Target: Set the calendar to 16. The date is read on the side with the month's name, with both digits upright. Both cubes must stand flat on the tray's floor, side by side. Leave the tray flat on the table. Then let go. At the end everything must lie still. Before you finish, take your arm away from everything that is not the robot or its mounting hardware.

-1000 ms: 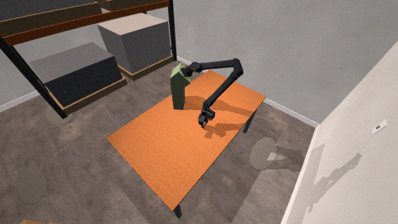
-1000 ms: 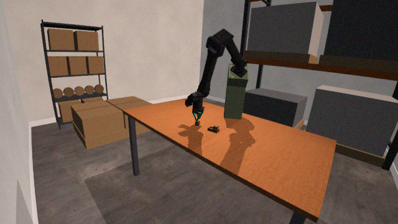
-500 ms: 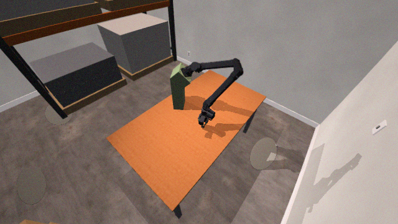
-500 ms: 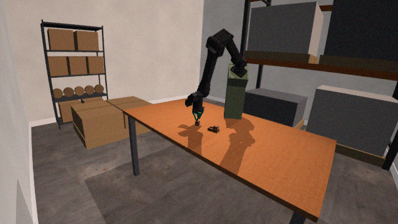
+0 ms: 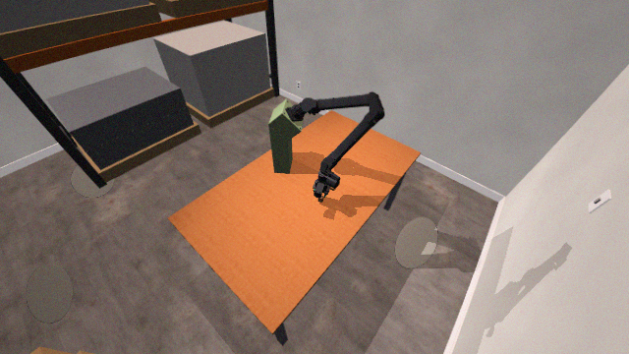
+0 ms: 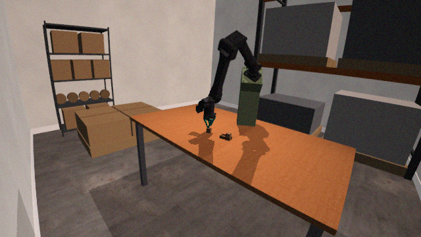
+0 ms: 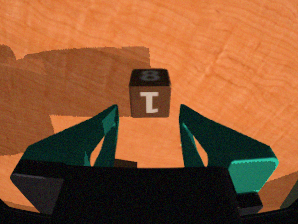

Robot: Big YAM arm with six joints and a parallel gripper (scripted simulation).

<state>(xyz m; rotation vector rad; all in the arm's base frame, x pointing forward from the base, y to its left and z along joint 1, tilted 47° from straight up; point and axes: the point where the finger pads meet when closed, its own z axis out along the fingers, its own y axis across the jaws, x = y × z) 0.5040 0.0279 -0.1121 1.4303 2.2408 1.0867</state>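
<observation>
The brown calendar cube is 40 mm below my hand. The rest, counted from my hand: dark calendar tray (50 mm behind, 140 mm to the left, 40 mm below).
</observation>
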